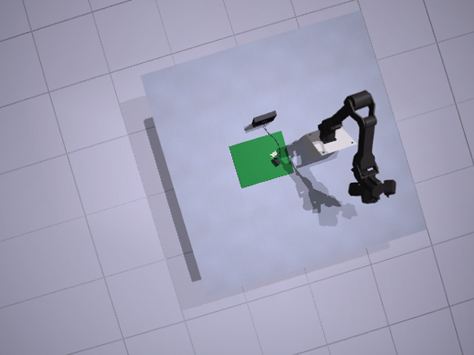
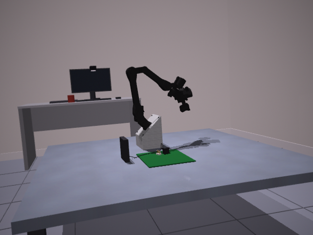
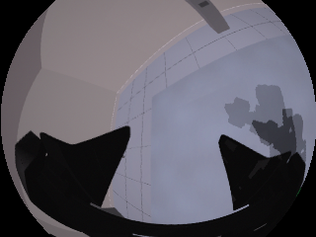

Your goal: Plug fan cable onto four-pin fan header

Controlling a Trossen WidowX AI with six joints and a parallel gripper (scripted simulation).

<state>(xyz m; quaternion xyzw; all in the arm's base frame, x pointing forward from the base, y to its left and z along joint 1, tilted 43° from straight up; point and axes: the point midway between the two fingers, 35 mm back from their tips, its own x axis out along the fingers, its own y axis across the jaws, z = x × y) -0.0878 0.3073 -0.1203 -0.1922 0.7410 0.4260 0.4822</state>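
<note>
The black fan plug is 360 mm ahead of my gripper tip, 290 mm to the right of it and 220 mm below it. The rest, counted from my gripper tip: four-pin header: 360 mm ahead, 340 mm to the right, 240 mm below; then black fan: 520 mm to the right, 370 mm ahead, 180 mm below; then green board: 440 mm ahead, 330 mm to the right, 250 mm below.
</note>
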